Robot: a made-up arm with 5 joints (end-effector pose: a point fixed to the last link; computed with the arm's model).
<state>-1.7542 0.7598 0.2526 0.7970 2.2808</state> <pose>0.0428 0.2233 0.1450 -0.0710 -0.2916 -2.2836</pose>
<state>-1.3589 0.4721 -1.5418 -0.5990 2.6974</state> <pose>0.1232 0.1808 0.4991 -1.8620 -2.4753 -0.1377</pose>
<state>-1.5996 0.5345 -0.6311 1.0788 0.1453</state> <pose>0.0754 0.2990 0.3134 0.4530 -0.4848 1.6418</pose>
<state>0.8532 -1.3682 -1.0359 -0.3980 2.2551</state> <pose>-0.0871 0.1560 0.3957 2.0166 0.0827 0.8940</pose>
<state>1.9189 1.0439 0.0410 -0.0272 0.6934</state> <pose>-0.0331 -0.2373 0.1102 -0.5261 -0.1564 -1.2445</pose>
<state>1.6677 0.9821 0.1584 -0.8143 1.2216</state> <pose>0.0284 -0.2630 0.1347 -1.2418 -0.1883 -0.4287</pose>
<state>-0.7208 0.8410 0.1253 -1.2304 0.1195</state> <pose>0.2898 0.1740 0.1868 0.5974 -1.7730 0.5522</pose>
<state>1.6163 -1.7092 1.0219 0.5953 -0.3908</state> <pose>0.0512 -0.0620 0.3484 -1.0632 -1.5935 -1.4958</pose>
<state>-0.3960 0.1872 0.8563 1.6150 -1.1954</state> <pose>0.2054 0.0408 0.2093 -0.8176 0.7628 -0.7608</pose>
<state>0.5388 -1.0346 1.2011 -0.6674 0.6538</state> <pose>0.1734 -0.0799 0.3240 -1.1215 -1.7422 0.0407</pose>
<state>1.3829 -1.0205 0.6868 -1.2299 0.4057</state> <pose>0.0710 -0.0910 0.4168 -2.3963 -2.0218 -0.0055</pose>
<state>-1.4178 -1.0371 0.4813 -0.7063 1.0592</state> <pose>0.0967 0.0811 0.4421 0.6072 -2.9404 0.4377</pose>
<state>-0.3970 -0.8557 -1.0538 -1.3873 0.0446</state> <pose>-0.0377 -0.0610 0.4685 -0.2835 1.3949 0.3247</pose>
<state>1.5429 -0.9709 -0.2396 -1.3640 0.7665</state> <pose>0.0532 0.0276 0.4887 1.9691 0.9280 -0.4789</pose>
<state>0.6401 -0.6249 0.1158 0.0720 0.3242</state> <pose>0.1840 -0.1044 0.4452 -0.8908 -1.8080 -0.2326</pose>
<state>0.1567 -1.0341 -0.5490 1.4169 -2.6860</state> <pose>0.0488 -0.0120 0.4762 2.1924 -0.6347 -1.9163</pose>
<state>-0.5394 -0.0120 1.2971 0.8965 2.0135</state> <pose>0.1605 0.0373 0.1888 0.5222 0.6042 2.4056</pose>
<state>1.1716 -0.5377 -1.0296 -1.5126 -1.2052</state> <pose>0.0407 0.0285 0.5047 -0.0820 1.9923 -1.7557</pose>
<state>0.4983 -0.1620 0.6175 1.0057 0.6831</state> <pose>0.2300 -0.1047 0.2648 -0.0589 -0.0926 0.1360</pose>
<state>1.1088 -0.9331 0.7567 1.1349 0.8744</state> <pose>0.1119 -0.1198 0.3332 -0.5058 -0.3486 -0.2742</pose>
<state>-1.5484 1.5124 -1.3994 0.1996 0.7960</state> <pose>0.0918 0.3501 0.1881 0.5995 -1.4159 1.9267</pose>
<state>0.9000 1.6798 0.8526 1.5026 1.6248</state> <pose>0.0714 -0.0272 0.1308 2.3506 0.8123 0.2906</pose>
